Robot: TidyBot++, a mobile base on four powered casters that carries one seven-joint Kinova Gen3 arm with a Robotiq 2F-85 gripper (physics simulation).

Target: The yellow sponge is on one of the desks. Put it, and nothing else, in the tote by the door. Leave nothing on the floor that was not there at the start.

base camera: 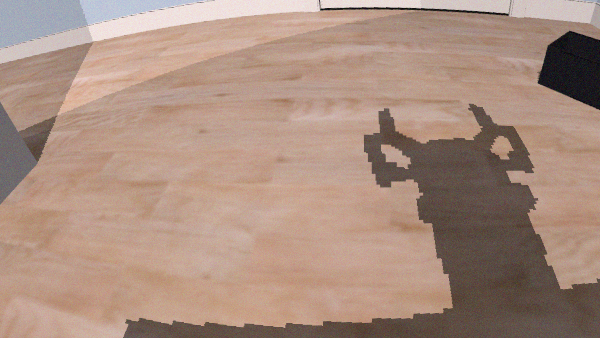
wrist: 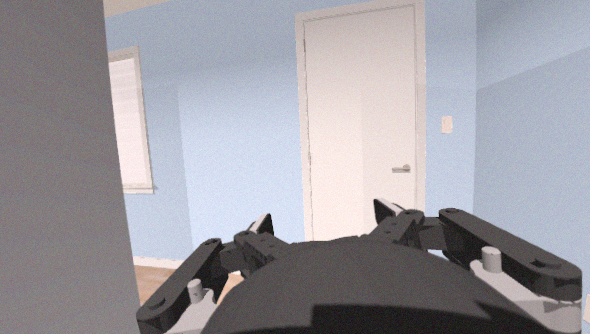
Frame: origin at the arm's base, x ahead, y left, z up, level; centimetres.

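Seen in the pictures: gripper, fingertip midpoint: point(wrist: 322, 217).
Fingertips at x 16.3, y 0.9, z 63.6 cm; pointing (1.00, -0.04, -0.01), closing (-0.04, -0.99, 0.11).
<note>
A point is followed by its place in that frame.
My gripper point(wrist: 322, 217) {x 16.3, y 0.9, z 63.5 cm} is open, with its fingers wide apart and no object between them. It points toward the white door point(wrist: 345, 120) {x 144.3, y -31.1, z 89.8 cm} across the room. The foot of the door point(base camera: 415, 4) {x 143.0, y -40.5, z -37.2 cm} shows at the top of the base camera view. A black box-like thing point(base camera: 575, 70) {x 72.1, y -58.7, z -33.1 cm} stands on the floor at the right edge of that view, partly cut off; I cannot tell whether it is the tote. The yellow sponge and the desks do not show in either view.
A grey partition point(base camera: 14, 155) {x 57.8, y 65.9, z -34.1 cm} point(wrist: 55, 150) {x 46.1, y 67.5, z 72.6 cm} stands close on the left. Light blue walls point(wrist: 240, 130) {x 157.3, y 52.8, z 88.3 cm} flank the door, with a window point(wrist: 129, 122) {x 171.7, y 164.4, z 104.0 cm} at the left. The shadow of the arm and gripper point(base camera: 480, 200) lies on the wooden floor point(base camera: 225, 200) {x 46.8, y 15.4, z -39.6 cm}.
</note>
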